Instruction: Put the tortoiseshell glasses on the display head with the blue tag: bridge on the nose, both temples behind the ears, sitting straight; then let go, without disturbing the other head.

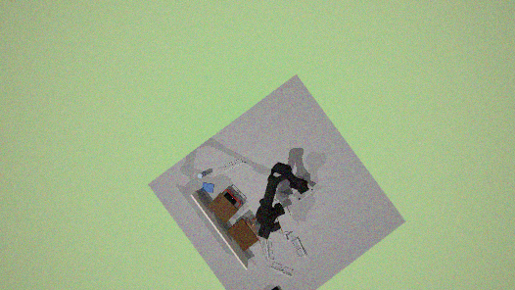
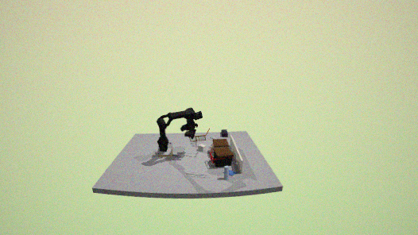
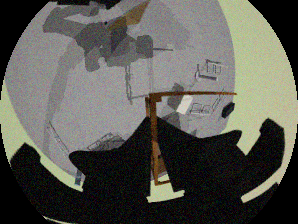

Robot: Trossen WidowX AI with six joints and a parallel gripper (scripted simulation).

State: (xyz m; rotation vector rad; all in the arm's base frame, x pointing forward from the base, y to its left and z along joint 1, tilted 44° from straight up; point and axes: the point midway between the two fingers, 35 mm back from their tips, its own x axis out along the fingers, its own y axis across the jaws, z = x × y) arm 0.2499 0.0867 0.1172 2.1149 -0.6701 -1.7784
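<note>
My gripper tip is 70 mm short of the white block, 130 mm to the right of it and 130 mm above it. Round my gripper tip: blue tag 300 mm ahead, 320 mm to the right, 150 mm below; white panel 350 mm ahead, 40 mm to the right, 100 mm below; display head 200 mm ahead, 50 mm to the left, 100 mm below.
</note>
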